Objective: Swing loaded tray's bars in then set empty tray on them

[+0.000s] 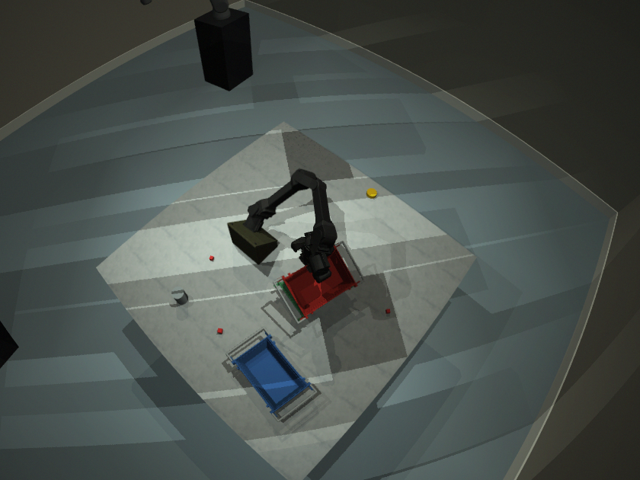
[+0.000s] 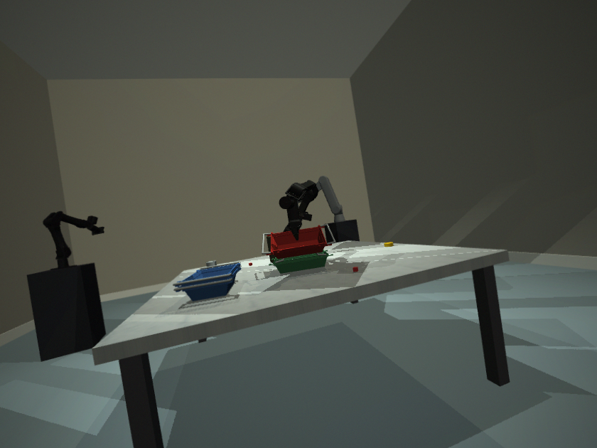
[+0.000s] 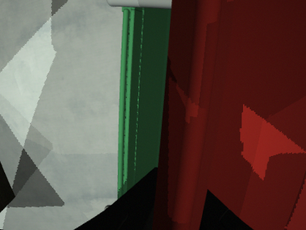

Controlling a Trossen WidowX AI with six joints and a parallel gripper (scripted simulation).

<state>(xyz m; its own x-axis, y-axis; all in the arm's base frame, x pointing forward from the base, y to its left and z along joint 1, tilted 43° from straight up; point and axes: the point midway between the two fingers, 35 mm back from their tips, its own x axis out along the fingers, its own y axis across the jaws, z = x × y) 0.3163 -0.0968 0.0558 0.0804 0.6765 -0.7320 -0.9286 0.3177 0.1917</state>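
My gripper tip is 70 mm short of the red tray and 30 mm to the left of it. Also, from my gripper tip: yellow disc: 560 mm to the left, 120 mm below, 10 mm behind; grey cylinder: 390 mm to the right, 390 mm behind, 90 mm below.
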